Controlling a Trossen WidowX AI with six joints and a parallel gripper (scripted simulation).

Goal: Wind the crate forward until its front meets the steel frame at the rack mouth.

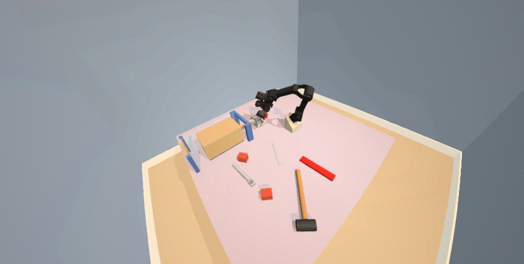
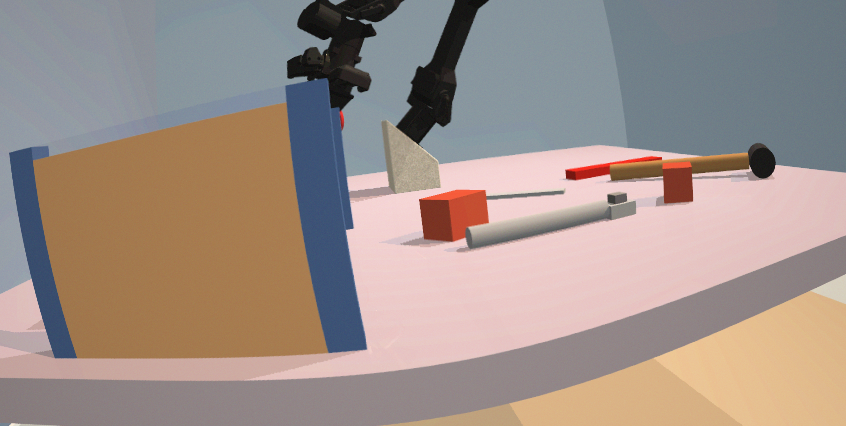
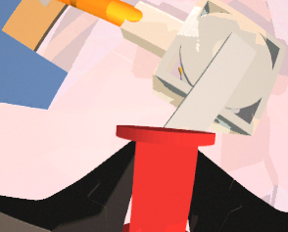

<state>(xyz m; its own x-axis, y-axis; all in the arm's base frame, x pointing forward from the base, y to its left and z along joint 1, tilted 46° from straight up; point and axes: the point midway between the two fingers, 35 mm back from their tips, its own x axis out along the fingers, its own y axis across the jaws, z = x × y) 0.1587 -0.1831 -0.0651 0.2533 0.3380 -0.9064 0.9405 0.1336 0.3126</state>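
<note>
Right now my gripper tip is 3 cm above the pale crank arm, 2 cm to the left of it and 1 cm past it. The rest, counted from my gripper tip: red knob (2 cm to the left, 1 cm behind); then pale winch (10 cm below, 9 cm to the right, 4 cm behind); then blue frame (13 cm ahead, 10 cm to the right, 3 cm below).
</note>
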